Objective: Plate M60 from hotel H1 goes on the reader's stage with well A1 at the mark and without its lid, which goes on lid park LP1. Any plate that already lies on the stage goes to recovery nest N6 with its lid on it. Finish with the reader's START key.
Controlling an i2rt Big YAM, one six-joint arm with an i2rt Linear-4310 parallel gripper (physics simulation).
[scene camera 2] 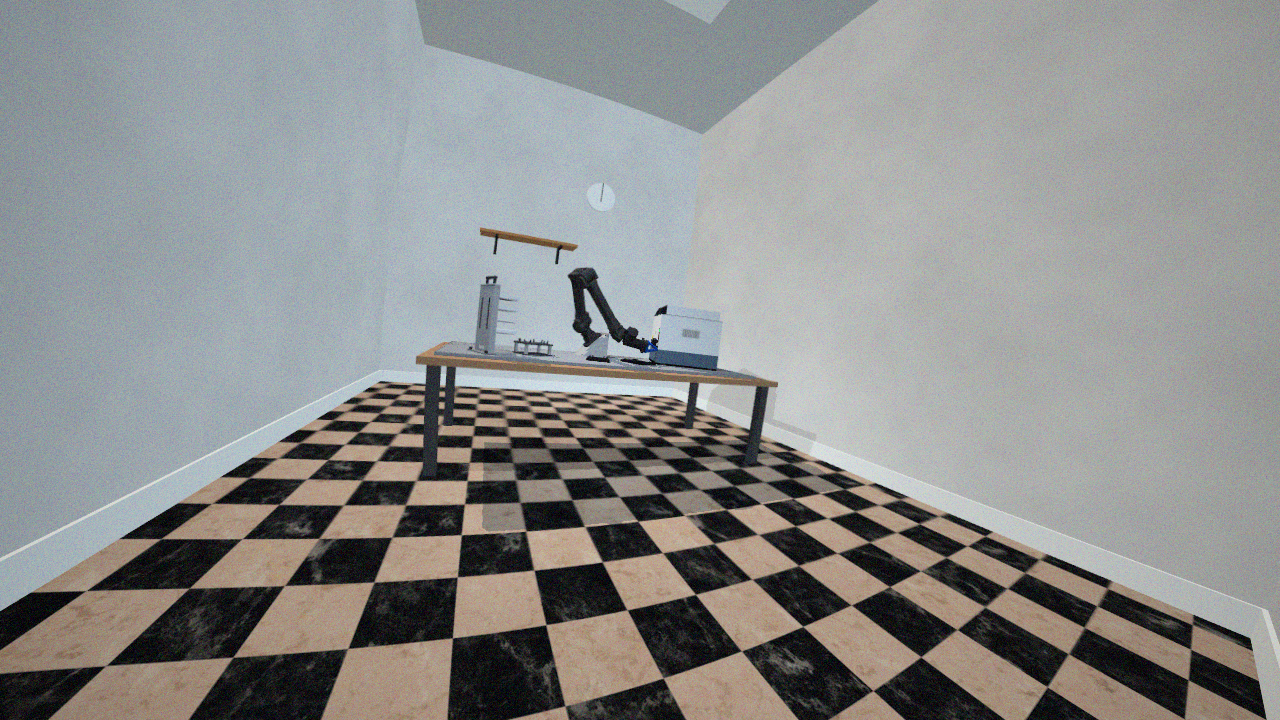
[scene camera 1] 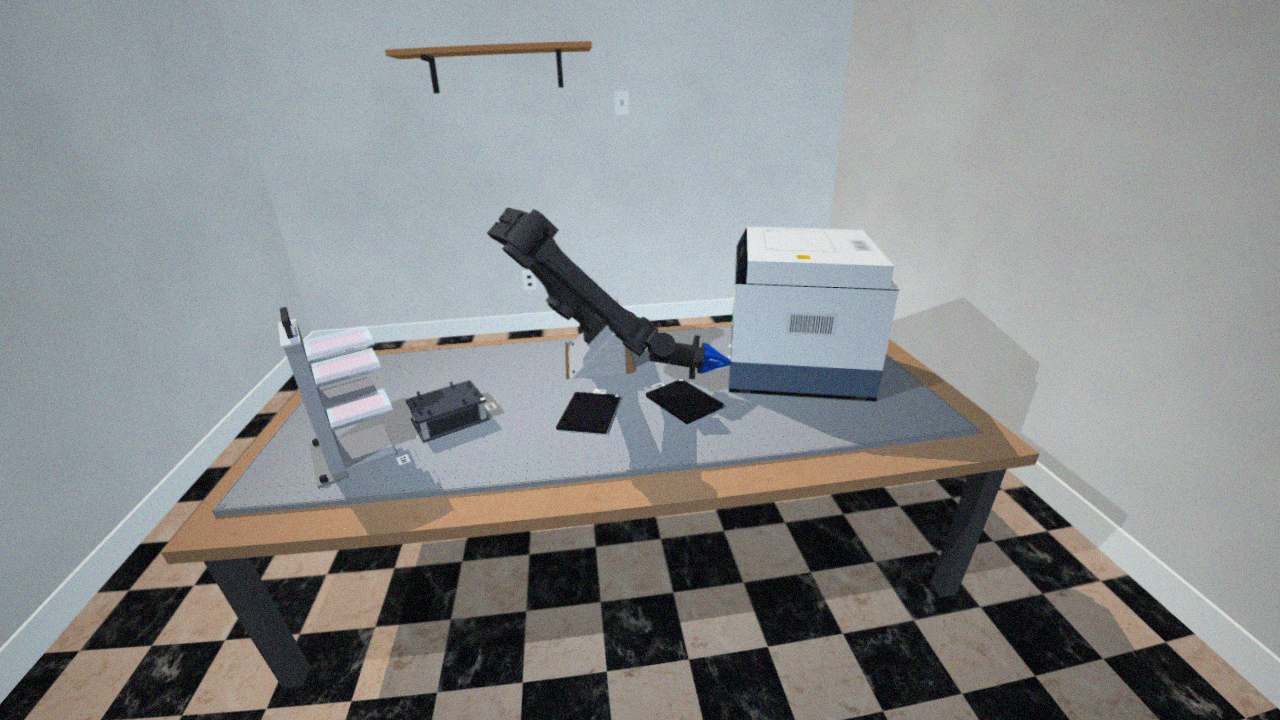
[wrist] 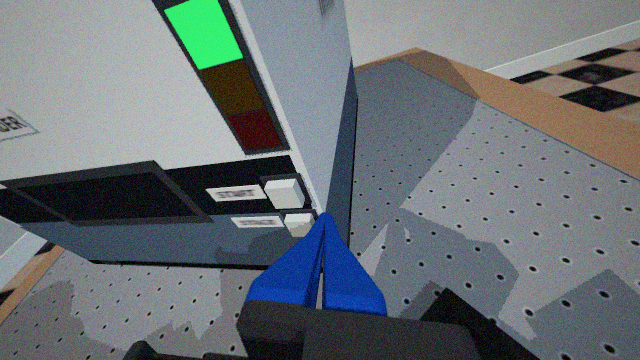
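Pixels of known places: gripper, fingertip midpoint: (scene camera 2: 657,349) (scene camera 1: 730,362) (wrist: 326,219); arm's base, origin of the base link: (scene camera 2: 592,340) (scene camera 1: 600,325).
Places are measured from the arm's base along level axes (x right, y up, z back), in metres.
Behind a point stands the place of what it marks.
Observation:
The white and dark blue reader (scene camera 1: 812,308) @(x -0.485, y 0.152, z -0.355 m) (scene camera 2: 689,335) @(x -0.480, y 0.101, z -0.354 m) (wrist: 75,90) @(x -0.341, y 0.103, z -0.205 m) stands at the right of the table. In the wrist view its green lamp (wrist: 203,35) @(x -0.314, y 0.108, z -0.281 m) is lit. The START key (wrist: 284,194) @(x -0.308, y 0.030, z -0.281 m) sits above the STAGE key (wrist: 298,224) @(x -0.308, y 0.000, z -0.280 m) at the front corner. My gripper (scene camera 1: 729,361) @(x -0.310, y -0.005, z -0.298 m) (scene camera 2: 651,347) @(x -0.310, y -0.005, z -0.298 m) (wrist: 326,219) @(x -0.310, y -0.005, z -0.298 m) is shut and empty, its blue tips beside the STAGE key; contact is unclear. The stage does not show. The hotel (scene camera 1: 313,402) @(x 0.605, y 0.092, z -0.493 m) (scene camera 2: 487,317) @(x 0.637, y 0.071, z -0.469 m) at the left holds pale plates on three levels; their labels are unreadable.
Two flat black holders (scene camera 1: 588,411) @(x 0.058, y -0.081, z -0.344 m) (scene camera 1: 684,401) @(x -0.182, y -0.079, z -0.343 m) lie in front of the arm's base. A black raised rack (scene camera 1: 447,402) @(x 0.392, y -0.030, z -0.326 m) (scene camera 2: 533,344) @(x 0.408, y -0.036, z -0.382 m) stands beside the hotel. The wooden table edge (scene camera 1: 537,514) @(x 0.174, y -0.104, z -0.660 m) runs along the front. A wall shelf (scene camera 1: 489,49) (scene camera 2: 528,239) hangs behind.

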